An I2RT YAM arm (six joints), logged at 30 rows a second.
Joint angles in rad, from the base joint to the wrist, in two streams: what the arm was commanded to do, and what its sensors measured. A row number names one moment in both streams.
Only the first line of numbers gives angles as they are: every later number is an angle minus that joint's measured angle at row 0.
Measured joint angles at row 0: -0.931, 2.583, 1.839, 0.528, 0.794, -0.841
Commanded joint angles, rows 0 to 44: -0.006, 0.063, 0.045, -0.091, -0.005, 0.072; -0.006, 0.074, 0.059, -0.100, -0.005, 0.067; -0.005, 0.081, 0.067, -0.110, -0.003, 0.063; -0.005, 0.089, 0.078, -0.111, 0.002, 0.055; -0.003, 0.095, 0.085, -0.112, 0.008, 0.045; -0.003, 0.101, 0.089, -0.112, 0.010, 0.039; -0.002, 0.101, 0.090, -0.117, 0.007, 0.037; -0.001, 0.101, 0.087, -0.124, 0.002, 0.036; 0.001, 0.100, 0.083, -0.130, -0.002, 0.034; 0.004, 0.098, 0.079, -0.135, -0.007, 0.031; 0.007, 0.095, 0.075, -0.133, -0.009, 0.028; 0.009, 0.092, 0.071, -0.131, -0.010, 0.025; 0.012, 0.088, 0.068, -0.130, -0.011, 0.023; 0.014, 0.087, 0.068, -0.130, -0.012, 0.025; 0.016, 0.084, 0.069, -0.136, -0.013, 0.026; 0.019, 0.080, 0.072, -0.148, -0.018, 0.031; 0.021, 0.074, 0.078, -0.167, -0.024, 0.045; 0.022, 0.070, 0.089, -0.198, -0.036, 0.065; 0.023, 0.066, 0.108, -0.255, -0.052, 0.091; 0.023, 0.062, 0.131, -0.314, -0.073, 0.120; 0.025, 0.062, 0.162, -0.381, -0.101, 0.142; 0.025, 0.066, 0.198, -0.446, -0.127, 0.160; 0.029, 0.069, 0.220, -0.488, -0.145, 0.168; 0.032, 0.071, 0.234, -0.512, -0.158, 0.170; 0.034, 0.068, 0.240, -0.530, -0.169, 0.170; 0.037, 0.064, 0.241, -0.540, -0.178, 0.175; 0.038, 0.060, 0.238, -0.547, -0.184, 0.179; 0.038, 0.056, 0.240, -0.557, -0.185, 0.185; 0.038, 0.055, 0.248, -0.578, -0.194, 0.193; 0.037, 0.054, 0.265, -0.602, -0.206, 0.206; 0.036, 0.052, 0.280, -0.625, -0.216, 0.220; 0.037, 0.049, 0.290, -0.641, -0.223, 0.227; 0.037, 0.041, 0.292, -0.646, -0.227, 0.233; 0.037, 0.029, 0.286, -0.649, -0.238, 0.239; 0.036, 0.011, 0.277, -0.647, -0.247, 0.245; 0.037, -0.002, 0.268, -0.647, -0.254, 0.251; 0.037, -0.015, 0.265, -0.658, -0.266, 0.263; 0.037, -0.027, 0.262, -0.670, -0.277, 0.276; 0.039, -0.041, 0.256, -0.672, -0.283, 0.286; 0.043, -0.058, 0.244, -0.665, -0.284, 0.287; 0.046, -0.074, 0.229, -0.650, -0.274, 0.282; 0.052, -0.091, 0.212, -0.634, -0.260, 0.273; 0.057, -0.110, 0.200, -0.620, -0.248, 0.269; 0.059, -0.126, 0.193, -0.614, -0.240, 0.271; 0.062, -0.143, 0.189, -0.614, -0.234, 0.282
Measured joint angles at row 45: 0.047, -0.052, 0.201, -0.606, -0.235, 0.251
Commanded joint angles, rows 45 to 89: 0.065, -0.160, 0.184, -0.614, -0.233, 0.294; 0.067, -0.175, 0.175, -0.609, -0.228, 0.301; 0.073, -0.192, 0.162, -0.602, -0.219, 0.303; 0.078, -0.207, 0.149, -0.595, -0.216, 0.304; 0.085, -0.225, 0.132, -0.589, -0.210, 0.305; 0.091, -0.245, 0.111, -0.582, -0.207, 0.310; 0.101, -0.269, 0.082, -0.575, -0.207, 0.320; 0.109, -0.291, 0.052, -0.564, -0.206, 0.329; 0.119, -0.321, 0.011, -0.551, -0.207, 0.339; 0.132, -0.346, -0.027, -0.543, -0.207, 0.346; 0.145, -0.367, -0.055, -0.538, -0.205, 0.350; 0.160, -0.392, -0.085, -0.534, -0.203, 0.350; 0.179, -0.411, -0.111, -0.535, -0.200, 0.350; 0.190, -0.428, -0.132, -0.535, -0.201, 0.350; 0.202, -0.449, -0.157, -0.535, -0.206, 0.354; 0.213, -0.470, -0.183, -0.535, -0.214, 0.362; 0.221, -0.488, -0.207, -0.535, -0.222, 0.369; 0.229, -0.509, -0.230, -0.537, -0.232, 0.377; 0.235, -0.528, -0.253, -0.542, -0.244, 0.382; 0.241, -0.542, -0.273, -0.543, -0.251, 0.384; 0.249, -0.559, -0.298, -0.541, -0.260, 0.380; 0.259, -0.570, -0.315, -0.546, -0.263, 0.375; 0.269, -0.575, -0.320, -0.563, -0.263, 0.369; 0.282, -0.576, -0.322, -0.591, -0.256, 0.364; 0.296, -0.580, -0.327, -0.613, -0.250, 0.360; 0.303, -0.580, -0.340, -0.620, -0.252, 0.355; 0.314, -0.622, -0.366, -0.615, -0.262, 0.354; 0.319, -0.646, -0.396, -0.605, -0.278, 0.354; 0.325, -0.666, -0.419, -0.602, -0.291, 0.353; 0.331, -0.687, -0.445, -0.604, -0.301, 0.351; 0.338, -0.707, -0.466, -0.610, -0.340, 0.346; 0.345, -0.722, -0.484, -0.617, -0.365, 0.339; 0.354, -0.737, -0.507, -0.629, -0.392, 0.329; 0.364, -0.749, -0.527, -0.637, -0.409, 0.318; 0.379, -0.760, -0.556, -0.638, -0.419, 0.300; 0.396, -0.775, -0.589, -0.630, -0.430, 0.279; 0.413, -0.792, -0.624, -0.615, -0.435, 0.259; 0.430, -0.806, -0.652, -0.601, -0.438, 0.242; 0.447, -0.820, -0.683, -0.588, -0.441, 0.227; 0.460, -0.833, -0.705, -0.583, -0.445, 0.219; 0.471, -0.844, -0.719, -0.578, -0.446, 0.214; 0.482, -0.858, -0.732, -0.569, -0.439, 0.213; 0.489, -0.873, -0.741, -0.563, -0.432, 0.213; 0.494, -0.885, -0.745, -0.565, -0.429, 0.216; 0.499, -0.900, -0.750, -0.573, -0.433, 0.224
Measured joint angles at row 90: 0.494, -0.829, -0.746, -0.594, -0.418, 0.233
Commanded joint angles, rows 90 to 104: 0.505, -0.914, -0.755, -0.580, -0.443, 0.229; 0.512, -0.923, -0.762, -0.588, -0.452, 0.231; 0.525, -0.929, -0.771, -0.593, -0.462, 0.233; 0.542, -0.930, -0.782, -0.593, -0.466, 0.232; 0.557, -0.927, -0.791, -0.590, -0.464, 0.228; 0.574, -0.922, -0.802, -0.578, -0.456, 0.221; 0.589, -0.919, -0.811, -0.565, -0.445, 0.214; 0.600, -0.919, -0.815, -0.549, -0.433, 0.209; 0.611, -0.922, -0.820, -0.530, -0.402, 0.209; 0.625, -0.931, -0.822, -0.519, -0.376, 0.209; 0.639, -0.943, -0.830, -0.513, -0.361, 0.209; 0.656, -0.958, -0.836, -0.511, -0.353, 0.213; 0.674, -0.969, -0.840, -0.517, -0.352, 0.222; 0.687, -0.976, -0.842, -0.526, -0.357, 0.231; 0.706, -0.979, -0.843, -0.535, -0.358, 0.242
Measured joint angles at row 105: 0.673, -0.925, -0.839, -0.543, -0.395, 0.216
